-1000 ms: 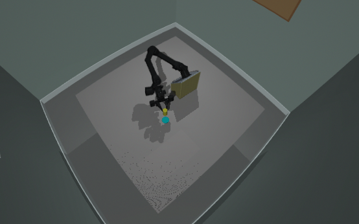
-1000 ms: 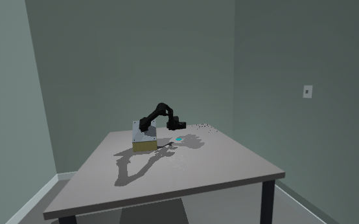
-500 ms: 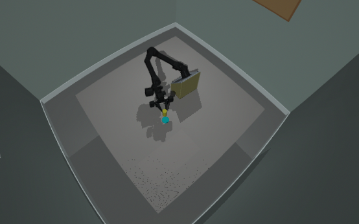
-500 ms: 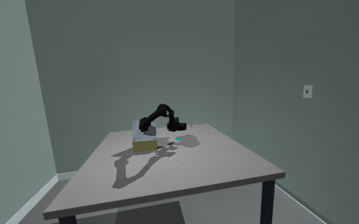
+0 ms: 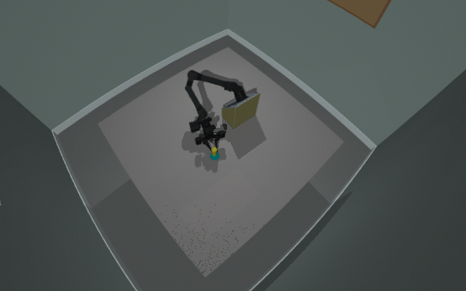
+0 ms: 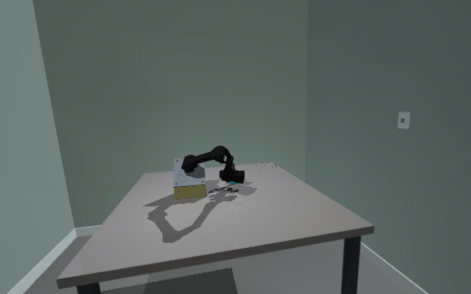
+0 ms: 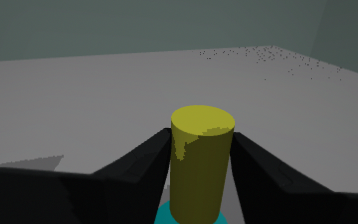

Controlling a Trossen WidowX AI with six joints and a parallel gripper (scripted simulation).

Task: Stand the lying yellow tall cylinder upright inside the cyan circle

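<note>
The cyan circle is 9 cm below my gripper tip. Round my gripper tip: yellow tall cylinder: 2 cm below.
</note>
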